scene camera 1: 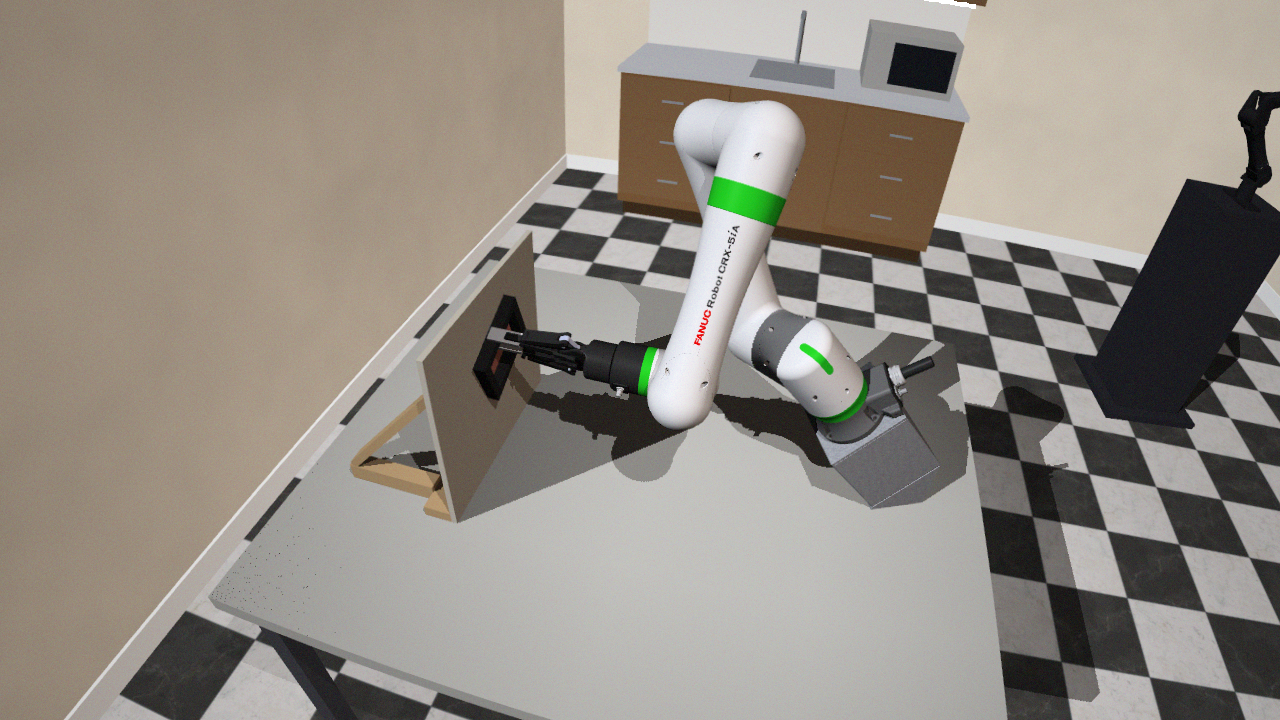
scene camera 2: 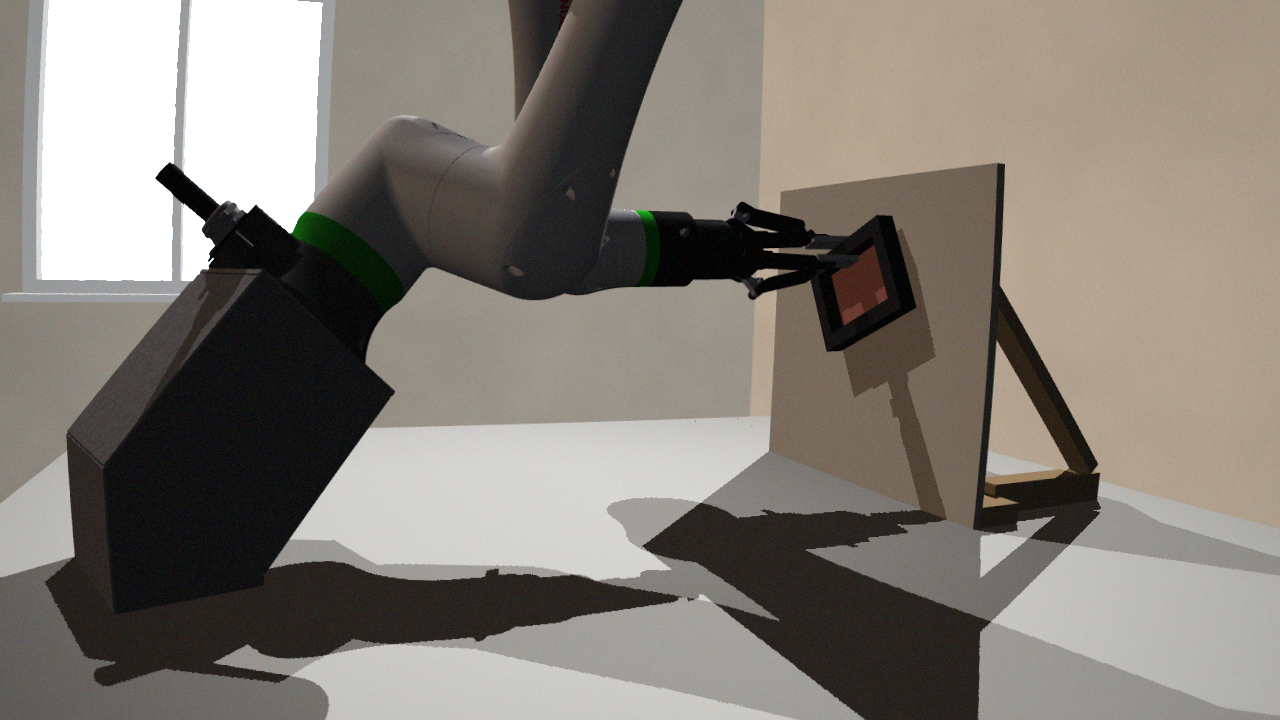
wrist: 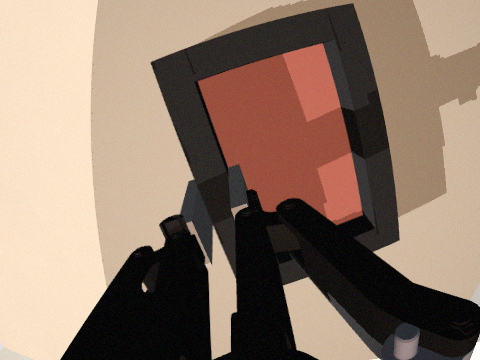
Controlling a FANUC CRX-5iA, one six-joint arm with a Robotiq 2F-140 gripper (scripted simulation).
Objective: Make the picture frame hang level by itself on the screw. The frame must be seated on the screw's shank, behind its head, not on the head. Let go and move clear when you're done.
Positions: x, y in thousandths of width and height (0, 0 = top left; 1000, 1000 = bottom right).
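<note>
My gripper (scene camera 2: 664, 351), (scene camera 1: 383, 469), (wrist: 459, 529). Black picture frame (scene camera 1: 397, 440). Tan board (wrist: 872, 168).
</note>
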